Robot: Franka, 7 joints.
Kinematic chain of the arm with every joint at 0, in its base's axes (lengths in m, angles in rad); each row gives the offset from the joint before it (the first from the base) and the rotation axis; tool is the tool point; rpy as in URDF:
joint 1: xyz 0 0 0.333 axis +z
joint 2: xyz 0 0 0 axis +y
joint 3: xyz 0 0 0.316 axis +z
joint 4: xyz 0.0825 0 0 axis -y
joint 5: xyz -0.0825 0 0.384 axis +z
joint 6: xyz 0 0 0 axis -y
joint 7: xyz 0.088 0 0 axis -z
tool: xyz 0 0 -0.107 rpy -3.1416 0 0
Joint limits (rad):
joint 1: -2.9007..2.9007
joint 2: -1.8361..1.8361
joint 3: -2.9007..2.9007
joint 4: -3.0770..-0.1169
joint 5: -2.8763..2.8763
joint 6: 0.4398..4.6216
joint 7: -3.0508..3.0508
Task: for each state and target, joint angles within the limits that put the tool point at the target. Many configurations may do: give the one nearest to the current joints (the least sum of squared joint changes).
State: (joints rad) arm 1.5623 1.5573 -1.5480 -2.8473 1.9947 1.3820 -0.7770
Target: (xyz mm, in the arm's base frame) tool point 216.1 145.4 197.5
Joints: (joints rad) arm 2.2042 1.2348 -1.6040 -3.0034 1.8509 0.9341 -0.7770
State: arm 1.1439 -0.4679 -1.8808 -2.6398 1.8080 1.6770 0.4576
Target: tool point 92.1 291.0 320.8
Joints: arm 1.9502 -0.5554 -1.1799 -2.9849 1.7142 1.5705 0.4576
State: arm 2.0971 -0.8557 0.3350 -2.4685 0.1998 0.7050 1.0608
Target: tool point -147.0 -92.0 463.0
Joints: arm 2.4689 -1.0918 0.6560 -2.6273 0.3425 0.4924 1.0608
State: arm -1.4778 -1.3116 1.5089 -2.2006 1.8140 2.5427 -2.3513
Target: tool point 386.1 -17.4 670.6
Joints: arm -1.4901 -1.3771 0.9141 -2.3199 1.8157 2.7219 -2.3513
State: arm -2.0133 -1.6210 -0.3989 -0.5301 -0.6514 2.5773 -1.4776
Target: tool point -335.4 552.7 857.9
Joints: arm -1.4288 -1.3132 -0.6219 -0.8942 -0.6513 2.4672 -1.4776
